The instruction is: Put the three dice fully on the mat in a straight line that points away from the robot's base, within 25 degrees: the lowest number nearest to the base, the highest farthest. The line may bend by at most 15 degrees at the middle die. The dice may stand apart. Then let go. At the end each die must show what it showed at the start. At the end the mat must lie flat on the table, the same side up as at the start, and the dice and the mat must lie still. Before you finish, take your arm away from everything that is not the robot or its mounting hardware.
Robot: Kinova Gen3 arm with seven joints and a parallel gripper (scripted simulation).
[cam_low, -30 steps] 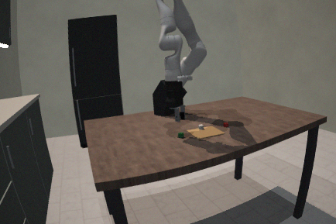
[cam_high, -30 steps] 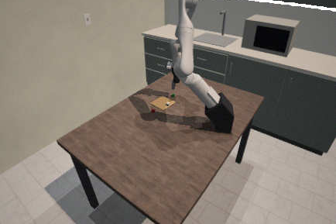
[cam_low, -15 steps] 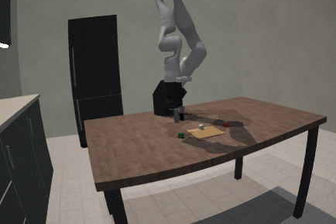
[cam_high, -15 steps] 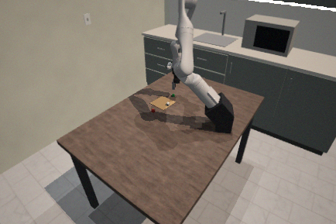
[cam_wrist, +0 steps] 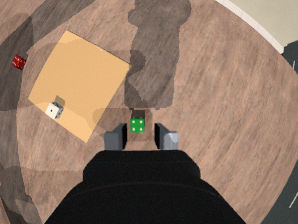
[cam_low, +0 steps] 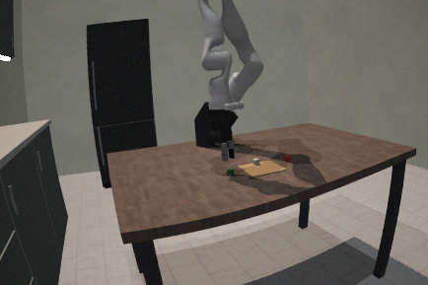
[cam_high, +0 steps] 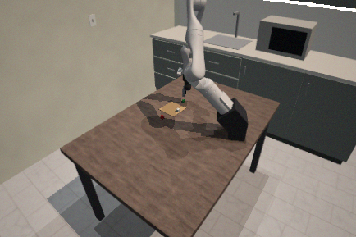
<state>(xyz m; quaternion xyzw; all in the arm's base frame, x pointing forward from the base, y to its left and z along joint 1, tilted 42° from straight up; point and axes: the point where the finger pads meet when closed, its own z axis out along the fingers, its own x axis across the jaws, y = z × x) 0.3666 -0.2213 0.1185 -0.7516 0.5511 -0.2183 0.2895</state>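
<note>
The green die lies 70 mm below my hand. Round my hand: red die 10 mm ahead, 260 mm to the left, 70 mm below; then white die 30 mm behind, 140 mm to the left, 60 mm below; then tan mat 20 mm ahead, 130 mm to the left, 70 mm below.
</note>
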